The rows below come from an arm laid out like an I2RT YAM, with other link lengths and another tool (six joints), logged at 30 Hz.
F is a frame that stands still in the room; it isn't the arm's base.
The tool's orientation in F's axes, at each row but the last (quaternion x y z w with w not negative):
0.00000, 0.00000, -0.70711, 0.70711
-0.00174, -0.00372, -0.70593, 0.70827
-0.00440, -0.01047, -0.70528, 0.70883
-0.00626, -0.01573, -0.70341, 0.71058
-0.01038, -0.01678, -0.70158, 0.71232
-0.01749, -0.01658, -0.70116, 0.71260
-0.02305, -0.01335, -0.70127, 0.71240
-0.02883, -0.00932, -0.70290, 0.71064
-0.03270, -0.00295, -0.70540, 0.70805
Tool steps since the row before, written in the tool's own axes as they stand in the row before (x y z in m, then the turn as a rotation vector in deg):
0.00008, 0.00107, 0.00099, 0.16, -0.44, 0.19
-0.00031, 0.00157, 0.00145, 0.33, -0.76, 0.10
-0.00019, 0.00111, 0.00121, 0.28, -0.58, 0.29
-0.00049, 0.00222, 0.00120, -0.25, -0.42, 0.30
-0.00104, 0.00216, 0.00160, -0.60, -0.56, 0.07
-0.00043, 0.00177, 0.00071, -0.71, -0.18, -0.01
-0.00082, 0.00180, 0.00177, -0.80, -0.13, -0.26
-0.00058, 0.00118, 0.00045, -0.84, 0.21, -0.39
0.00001, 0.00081, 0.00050, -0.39, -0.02, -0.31
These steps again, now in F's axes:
0.00107, -0.00008, 0.00099, -0.44, -0.16, 0.19
0.00156, 0.00033, 0.00145, -0.76, -0.33, 0.10
0.00110, 0.00022, 0.00122, -0.58, -0.28, 0.29
0.00220, 0.00055, 0.00121, -0.43, 0.25, 0.29
0.00213, 0.00113, 0.00158, -0.57, 0.59, 0.04
0.00176, 0.00049, 0.00069, -0.19, 0.71, -0.04
0.00181, 0.00094, 0.00170, -0.15, 0.78, -0.30
0.00118, 0.00062, 0.00039, 0.19, 0.82, -0.44
0.00083, 0.00002, 0.00047, -0.03, 0.37, -0.33

